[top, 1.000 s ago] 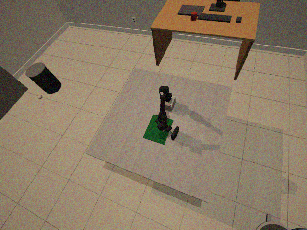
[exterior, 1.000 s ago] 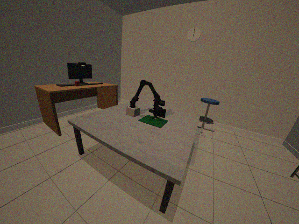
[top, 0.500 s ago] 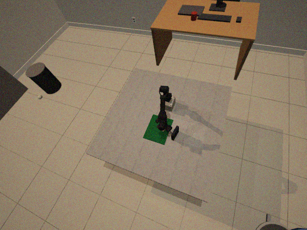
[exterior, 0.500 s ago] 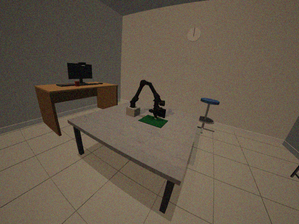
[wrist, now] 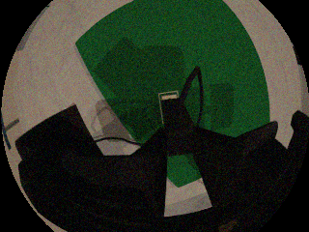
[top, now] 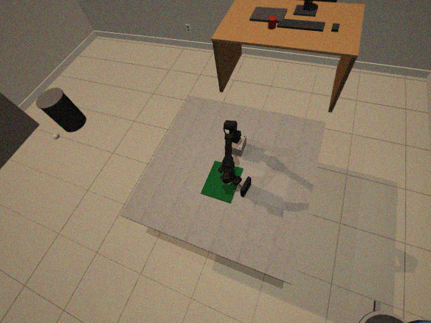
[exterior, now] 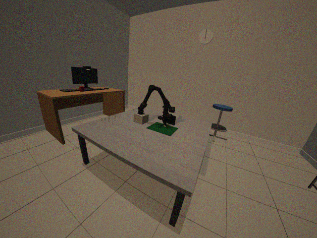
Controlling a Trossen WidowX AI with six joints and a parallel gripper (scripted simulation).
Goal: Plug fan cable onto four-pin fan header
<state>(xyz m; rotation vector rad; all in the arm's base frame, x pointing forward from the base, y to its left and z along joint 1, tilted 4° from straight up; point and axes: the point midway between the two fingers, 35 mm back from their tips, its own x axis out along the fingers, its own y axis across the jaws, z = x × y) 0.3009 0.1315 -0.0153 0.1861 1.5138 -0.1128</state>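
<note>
Now: gripper tip 40 mm above the pale four-pin header and 10 mm short of it. The rest, counted from my gripper tip: green board 60 mm to the right, 50 mm below, 30 mm ahead; then black fan 120 mm to the left, 20 mm above; then dark fan plug 10 mm ahead, 10 mm above.
</note>
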